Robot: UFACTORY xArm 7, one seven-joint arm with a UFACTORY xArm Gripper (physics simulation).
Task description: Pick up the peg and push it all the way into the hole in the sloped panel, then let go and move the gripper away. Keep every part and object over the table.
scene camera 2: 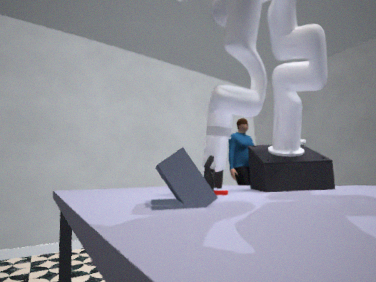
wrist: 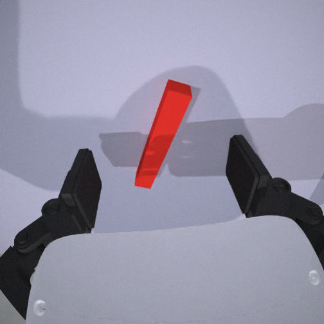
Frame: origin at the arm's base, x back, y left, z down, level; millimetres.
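Where they show: arm's base, link origin: point(scene camera 2: 285, 151).
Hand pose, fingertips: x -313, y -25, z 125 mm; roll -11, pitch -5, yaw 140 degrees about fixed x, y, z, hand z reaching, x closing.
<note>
Each offset is from my fingertips to the top centre of the thing. Level surfaces: height alone.
The red peg @(dx +8, dy +5, dz +1 mm) point(scene camera 2: 221, 192) point(wrist: 164, 135) lies on the table, partly hidden by the panel in the scene view. In the wrist view it slants from upper right to lower left, its lower end between the two fingers in that picture. My gripper point(scene camera 2: 214, 184) point(wrist: 162, 160) is open and empty, pointing down low above the table, behind the panel in the scene view. The fingers stand on either side of the peg, apart from it. The grey sloped panel @(dx -178, dy +157, dz -95 mm) point(scene camera 2: 186, 176) leans on its flat base; its hole does not show in either view.
The purple-grey table @(dz +13 mm) point(scene camera 2: 165, 235) has its left edge beyond the panel's base. The black block point(scene camera 2: 292, 175) under the arm's foot stands to the right of the gripper in the scene view. A person in blue point(scene camera 2: 241, 147) stands behind the table.
</note>
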